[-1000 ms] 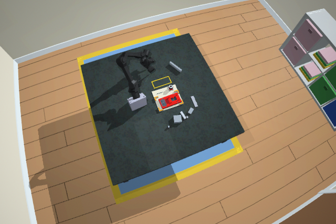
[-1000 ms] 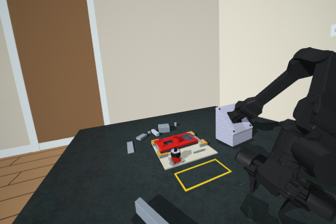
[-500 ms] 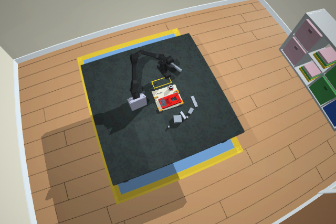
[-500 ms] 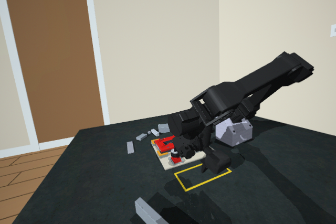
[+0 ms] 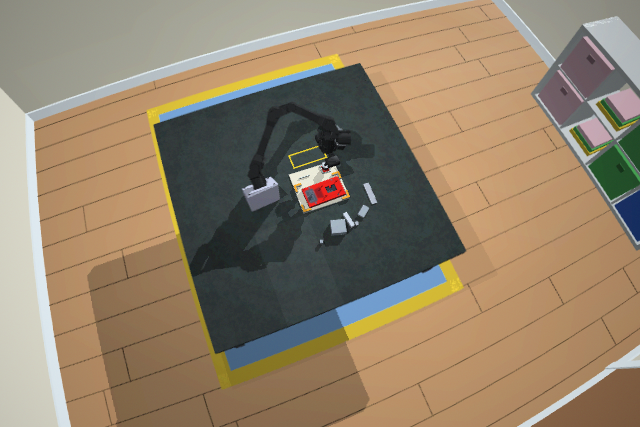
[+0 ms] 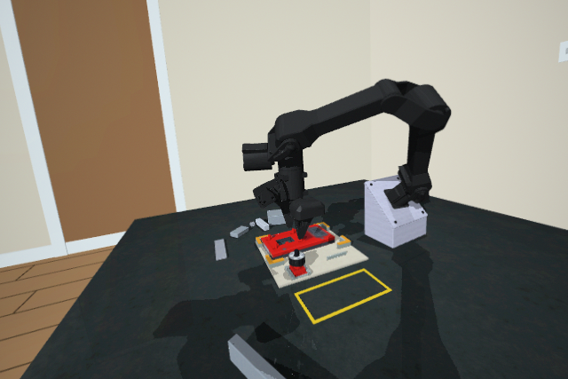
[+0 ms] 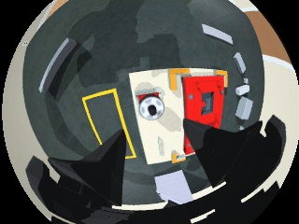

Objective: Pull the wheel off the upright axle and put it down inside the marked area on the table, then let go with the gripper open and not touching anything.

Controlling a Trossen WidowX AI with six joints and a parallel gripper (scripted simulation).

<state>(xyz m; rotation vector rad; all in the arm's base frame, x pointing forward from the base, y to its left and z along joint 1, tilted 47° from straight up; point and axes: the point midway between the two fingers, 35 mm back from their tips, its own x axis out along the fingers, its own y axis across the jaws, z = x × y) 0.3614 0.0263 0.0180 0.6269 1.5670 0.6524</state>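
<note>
Right now the wheel is 70 mm below my gripper tip.
</note>
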